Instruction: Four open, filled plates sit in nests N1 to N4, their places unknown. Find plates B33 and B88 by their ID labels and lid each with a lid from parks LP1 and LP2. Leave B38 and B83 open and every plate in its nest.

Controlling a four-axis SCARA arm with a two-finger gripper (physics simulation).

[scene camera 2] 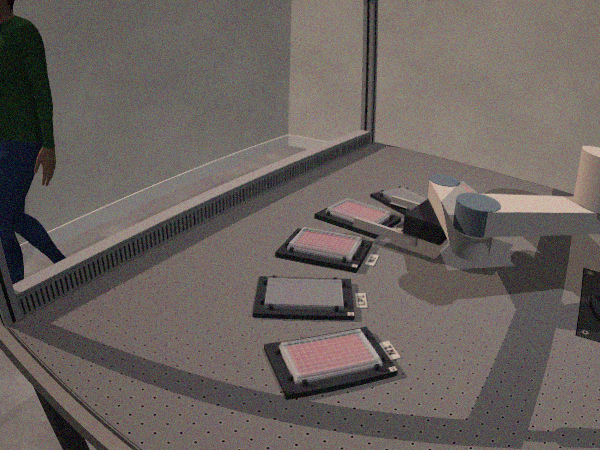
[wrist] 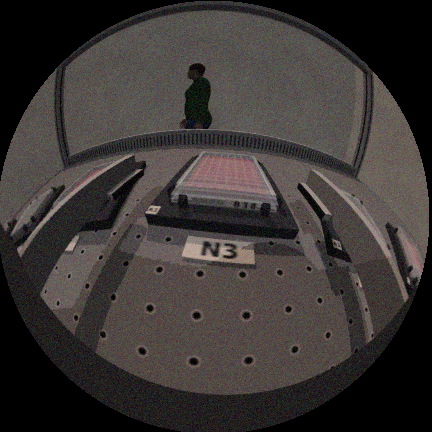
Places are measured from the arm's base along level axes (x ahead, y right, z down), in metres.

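Pixels of known places: gripper, between the fingertips: (scene camera 2: 374,210) (wrist: 220,164).
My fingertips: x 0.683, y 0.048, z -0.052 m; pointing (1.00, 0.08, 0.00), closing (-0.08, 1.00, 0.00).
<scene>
Ahead of a thing's pixels: the offset from my fingertips to its middle. "spot": to the spot under its first point.
My gripper (scene camera 2: 374,210) (wrist: 220,164) is open and empty, low at nest N3 @[dx +0.043, dy +0.010, dz +0.028 m] (scene camera 2: 322,216) (wrist: 225,223), with its fingers on either side in the wrist view. The open pink-filled plate @[dx +0.043, dy +0.010, dz +0.020 m] (scene camera 2: 361,211) (wrist: 224,172) sits in N3; its small ID label is too blurred to read surely. Open pink plates sit in N1 @[spot: dx -0.151, dy -0.555, dz +0.027 m] (scene camera 2: 286,385) and N2 @[spot: dx +0.068, dy -0.240, dz +0.028 m] (scene camera 2: 286,254). Clear grey lids lie on park LP1 @[spot: dx +0.012, dy -0.401, dz +0.029 m] (scene camera 2: 258,300) and on park LP2 (scene camera 2: 378,197) (wrist: 342,252). The pink plate (wrist: 412,257) in N4 shows at the wrist view's far right; the arm hides it in the scene view.
The arm (scene camera 2: 540,212) reaches in from the right. A dark panel (scene camera 2: 590,305) shows at the right edge. A slotted rail (scene camera 2: 200,210) (wrist: 210,137) runs along the table's far side. A person in green (scene camera 2: 22,85) (wrist: 198,97) is beyond it.
</scene>
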